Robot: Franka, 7 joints.
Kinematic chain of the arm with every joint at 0, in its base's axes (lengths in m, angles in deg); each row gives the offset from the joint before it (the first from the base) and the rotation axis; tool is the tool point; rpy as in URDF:
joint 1: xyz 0 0 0.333 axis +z
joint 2: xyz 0 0 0 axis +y
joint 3: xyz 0 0 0.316 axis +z
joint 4: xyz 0.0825 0 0 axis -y
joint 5: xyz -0.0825 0 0.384 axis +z
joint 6: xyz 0 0 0 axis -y
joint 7: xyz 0.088 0 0 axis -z
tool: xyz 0 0 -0.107 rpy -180 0 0
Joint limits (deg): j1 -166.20..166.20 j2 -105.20..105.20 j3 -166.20..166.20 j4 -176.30..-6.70 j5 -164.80..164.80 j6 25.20..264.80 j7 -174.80..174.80
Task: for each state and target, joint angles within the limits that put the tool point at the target. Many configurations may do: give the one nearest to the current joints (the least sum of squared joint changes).
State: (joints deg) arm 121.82 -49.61 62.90 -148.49 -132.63 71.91 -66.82
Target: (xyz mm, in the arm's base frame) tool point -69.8 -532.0 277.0
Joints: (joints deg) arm 153.55 -59.72 113.07 -136.60 -144.42 75.05 -66.82
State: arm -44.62 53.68 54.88 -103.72 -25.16 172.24 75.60
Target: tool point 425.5 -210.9 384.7
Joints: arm -60.67 -11.35 30.00 -147.99 -26.38 174.58 75.60
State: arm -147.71 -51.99 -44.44 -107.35 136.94 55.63 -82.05
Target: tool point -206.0 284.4 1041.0
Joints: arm -134.42 -31.61 -54.06 -71.30 149.11 87.71 -82.05
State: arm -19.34 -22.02 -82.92 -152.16 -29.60 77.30 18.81
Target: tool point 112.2 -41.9 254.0
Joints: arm 11.12 -41.48 -67.79 -176.30 -0.64 74.79 18.81
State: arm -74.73 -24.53 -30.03 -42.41 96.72 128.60 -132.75
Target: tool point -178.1 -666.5 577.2
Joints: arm -81.30 17.18 -30.16 -87.85 94.21 129.03 -132.75
